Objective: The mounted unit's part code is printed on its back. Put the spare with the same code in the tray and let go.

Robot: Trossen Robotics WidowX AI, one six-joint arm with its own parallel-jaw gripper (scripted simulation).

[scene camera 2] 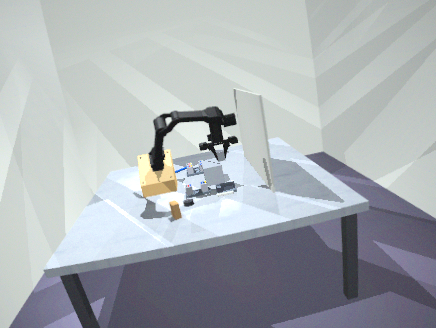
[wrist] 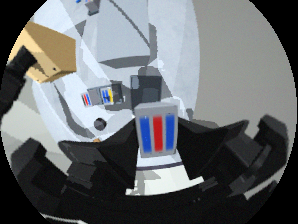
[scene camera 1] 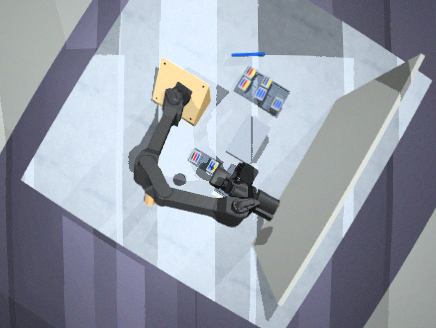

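Grey upright panel (wrist: 238,81), (scene camera 2: 256,150): same spot.
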